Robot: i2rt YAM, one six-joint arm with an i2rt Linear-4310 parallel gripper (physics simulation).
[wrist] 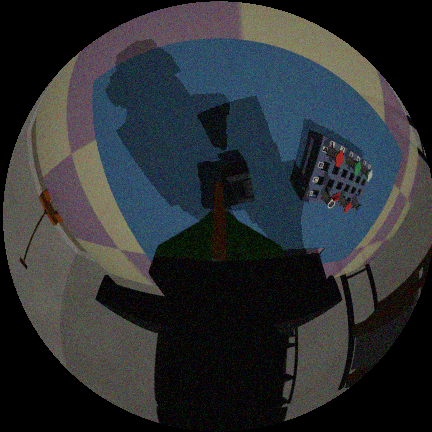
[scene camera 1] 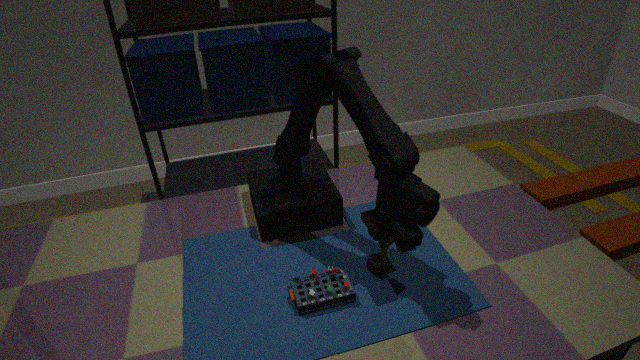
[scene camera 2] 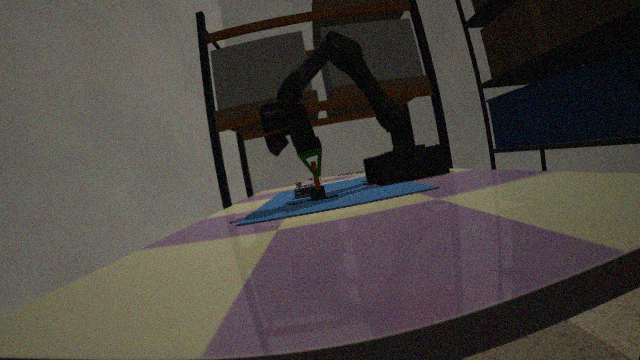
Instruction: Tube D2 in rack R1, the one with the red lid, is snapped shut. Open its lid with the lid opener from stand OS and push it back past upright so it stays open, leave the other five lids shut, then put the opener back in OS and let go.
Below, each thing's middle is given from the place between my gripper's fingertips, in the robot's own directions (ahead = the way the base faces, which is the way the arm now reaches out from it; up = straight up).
My hand is 10 mm short of the dark stand (wrist: pixel 235 176), 20 mm to the left of it and 50 mm above it.
